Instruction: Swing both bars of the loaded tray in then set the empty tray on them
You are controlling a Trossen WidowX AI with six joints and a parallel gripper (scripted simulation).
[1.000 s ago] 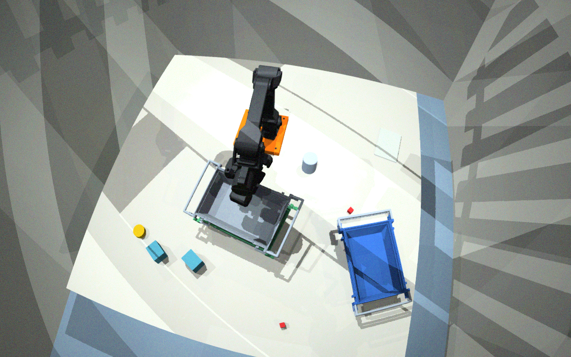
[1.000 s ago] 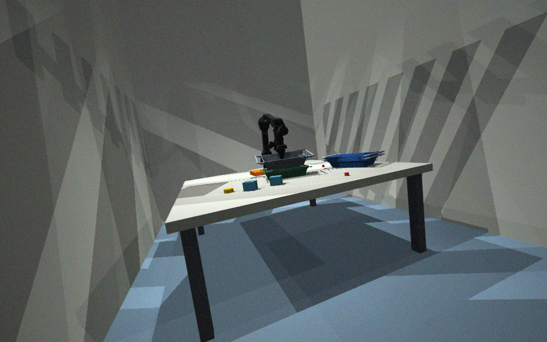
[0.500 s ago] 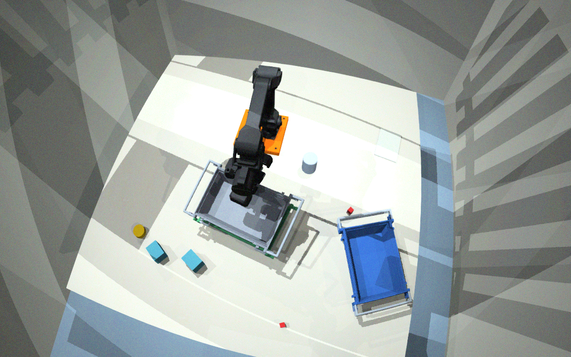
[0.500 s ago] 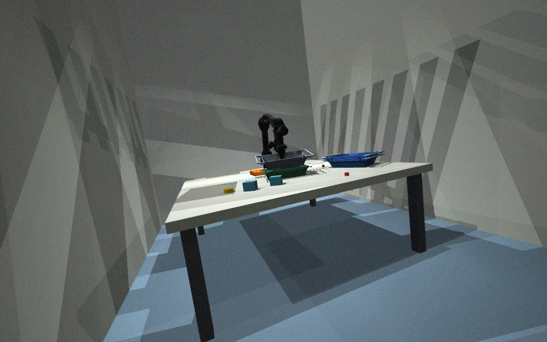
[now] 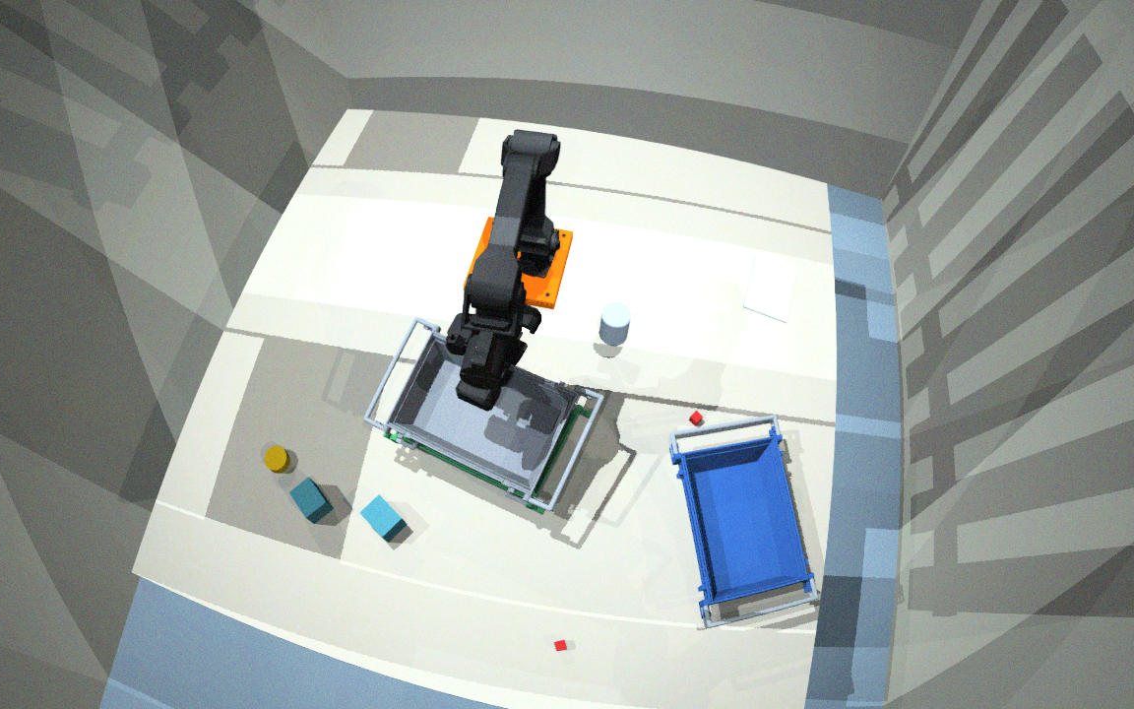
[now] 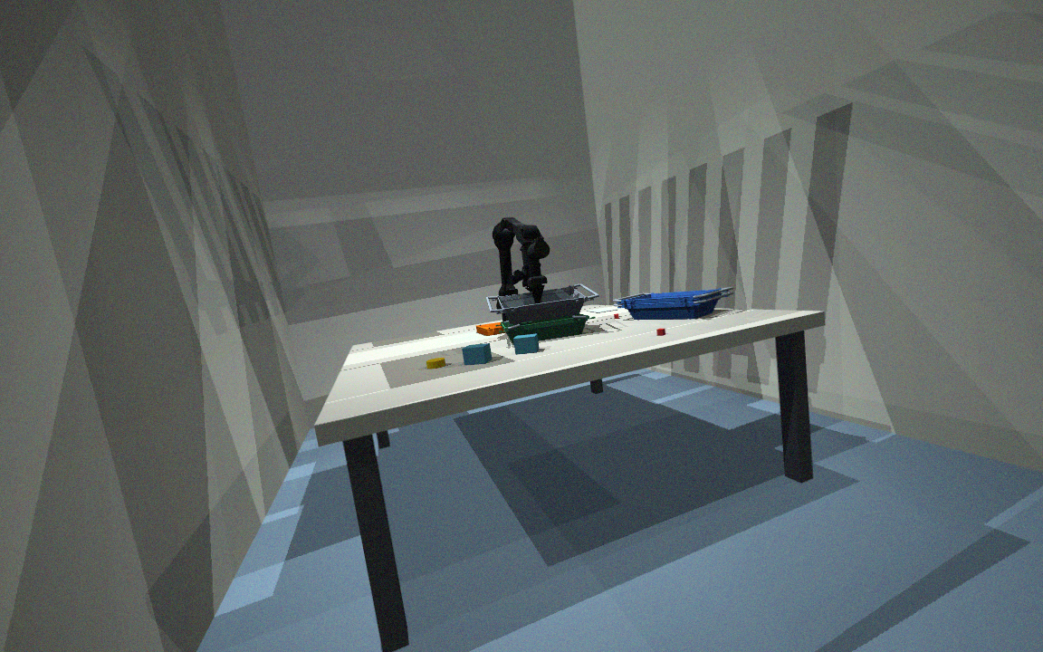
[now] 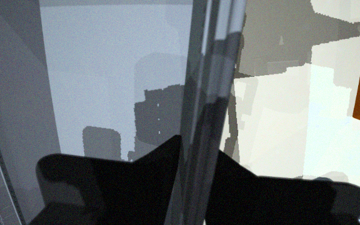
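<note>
The grey tray lies 80 mm ahead of my gripper tip, 10 mm to the right of it and 20 mm above it. Round my gripper tip: white sheet 420 mm behind, 430 mm to the left, 100 mm below; then pale cylinder 200 mm behind, 140 mm to the left, 70 mm below; then yellow disc 270 mm ahead, 380 mm to the right, 90 mm below.
</note>
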